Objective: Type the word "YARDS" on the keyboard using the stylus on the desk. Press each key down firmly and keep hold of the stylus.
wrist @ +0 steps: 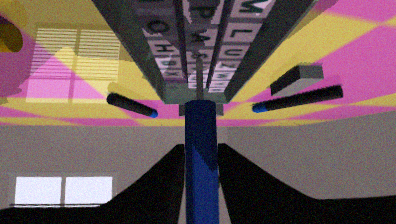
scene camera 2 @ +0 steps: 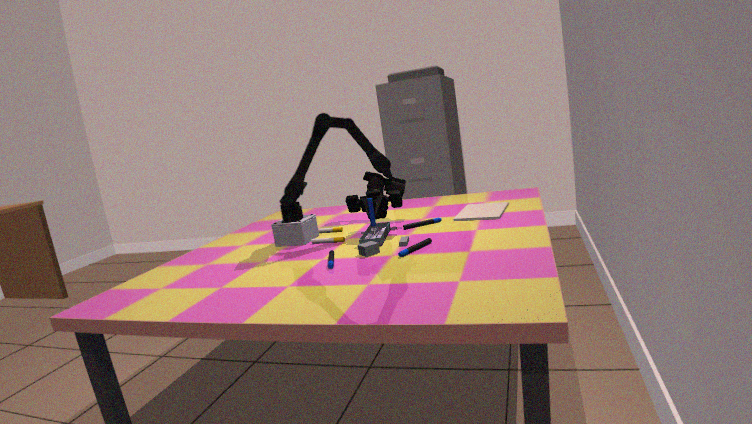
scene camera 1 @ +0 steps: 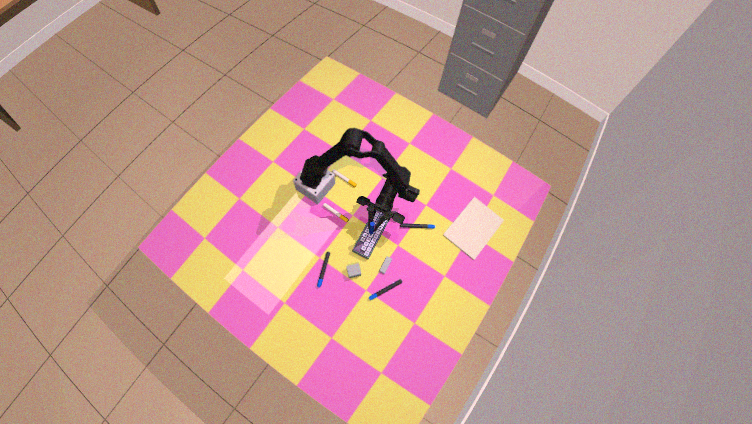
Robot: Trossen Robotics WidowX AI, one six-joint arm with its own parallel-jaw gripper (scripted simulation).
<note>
In view: the gripper (scene camera 2: 372, 218) and a beige pad (scene camera 1: 471, 231).
The beige pad shows as well in scene camera 2 (scene camera 2: 485, 211). The gripper also shows in the wrist view (wrist: 201, 150) and in scene camera 1 (scene camera 1: 371, 230). The wrist view misses the beige pad: it is out of frame.
</note>
